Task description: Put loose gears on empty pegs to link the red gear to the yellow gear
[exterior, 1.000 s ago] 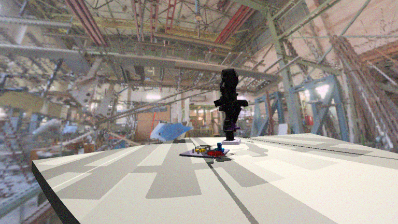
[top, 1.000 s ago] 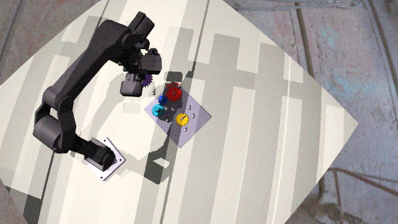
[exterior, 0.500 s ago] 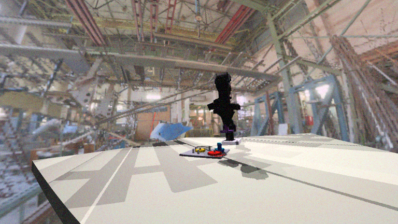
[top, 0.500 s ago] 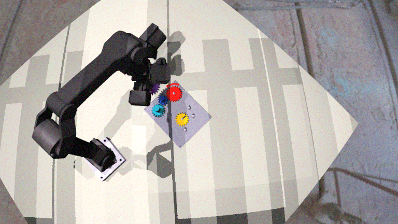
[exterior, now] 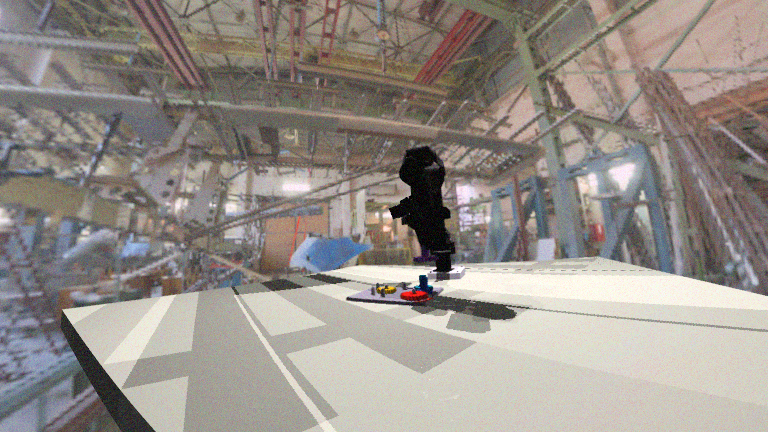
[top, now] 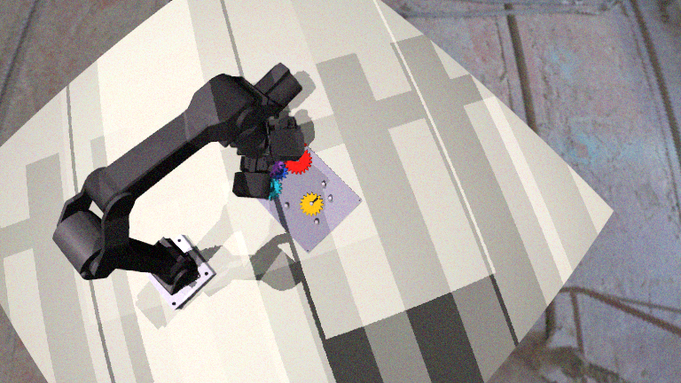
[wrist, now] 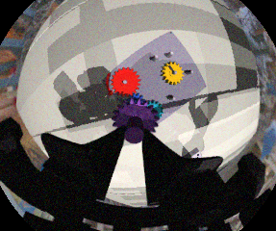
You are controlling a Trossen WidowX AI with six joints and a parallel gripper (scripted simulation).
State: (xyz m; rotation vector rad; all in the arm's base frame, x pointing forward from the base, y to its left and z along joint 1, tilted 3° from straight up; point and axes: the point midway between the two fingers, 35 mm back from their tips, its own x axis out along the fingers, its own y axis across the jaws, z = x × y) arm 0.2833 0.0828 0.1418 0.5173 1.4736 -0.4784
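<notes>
My gripper tip is now 30 mm past the teal gear, 30 mm to the left of it and 90 mm above it. From my gripper tip the other things lie so: red gear (60 mm ahead, 10 mm to the right, 100 mm below); purple gear (10 mm below); blue gear (10 mm ahead, 90 mm below).
</notes>
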